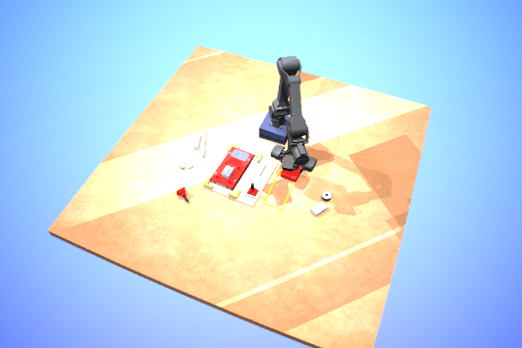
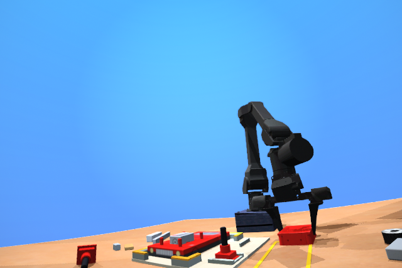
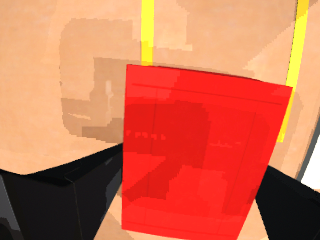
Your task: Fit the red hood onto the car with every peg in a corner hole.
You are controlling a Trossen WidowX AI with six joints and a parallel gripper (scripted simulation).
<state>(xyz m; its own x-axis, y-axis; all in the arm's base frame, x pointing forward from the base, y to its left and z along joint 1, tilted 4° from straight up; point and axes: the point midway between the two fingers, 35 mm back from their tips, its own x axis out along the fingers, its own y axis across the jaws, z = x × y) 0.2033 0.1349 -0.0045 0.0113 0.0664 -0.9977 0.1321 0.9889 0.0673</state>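
My gripper tip is 120 mm short of the grey engine block, 240 mm to the left of it and 10 mm below it. Round my gripper tip: red hood 10 mm above; then jig 90 mm ahead, 210 mm to the right; then black wheel 80 mm ahead, 170 mm to the left.
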